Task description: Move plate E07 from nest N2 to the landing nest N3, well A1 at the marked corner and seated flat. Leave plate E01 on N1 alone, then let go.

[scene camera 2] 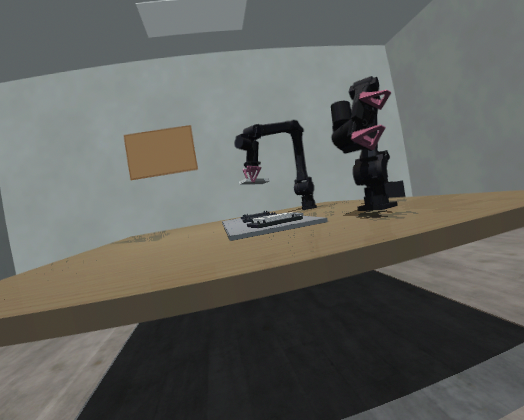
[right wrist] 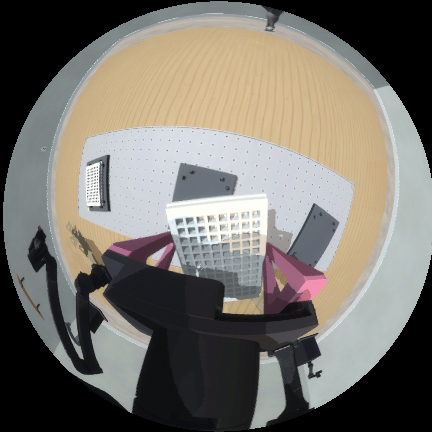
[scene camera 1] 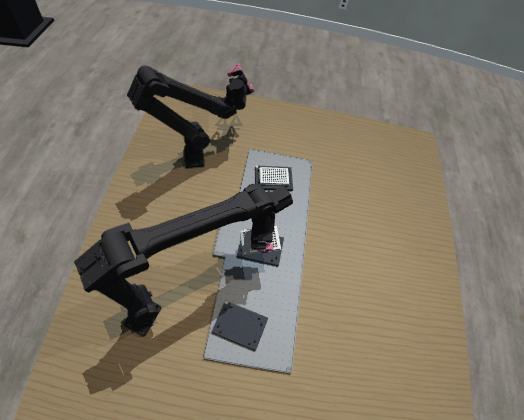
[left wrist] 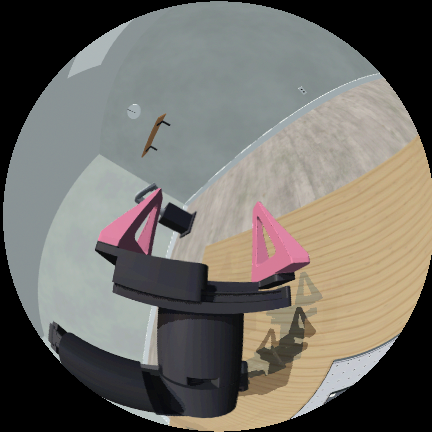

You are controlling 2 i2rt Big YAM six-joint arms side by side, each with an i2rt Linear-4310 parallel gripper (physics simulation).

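My right gripper (scene camera 1: 262, 245) (scene camera 2: 252, 180) (right wrist: 220, 241) is shut on a white well plate, E07 (scene camera 1: 245, 241) (scene camera 2: 263, 181) (right wrist: 217, 205), held by two opposite sides. The plate hangs roughly level, well above the dark middle nest (scene camera 1: 270, 258) (right wrist: 206, 181), which it partly hides in scene camera 1 and the right wrist view. Its well A1 corner cannot be made out. The other white plate, E01 (scene camera 1: 274, 176) (scene camera 2: 277, 219) (right wrist: 93, 185), sits on the upper nest (scene camera 1: 291, 186) (right wrist: 106, 182). My left gripper (scene camera 1: 244, 75) (scene camera 2: 386, 109) (left wrist: 208, 197) is open and empty, raised away from the nests.
A third dark nest (scene camera 1: 240, 326) (right wrist: 315, 235), bare and turned at an angle, lies near the lower end of the grey perforated board (scene camera 1: 295, 280) (scene camera 2: 233, 236) (right wrist: 145, 145). The board rests on the wooden table (scene camera 1: 375, 250) (scene camera 2: 175, 265). The right forearm (scene camera 1: 195, 222) crosses over the board's left edge.
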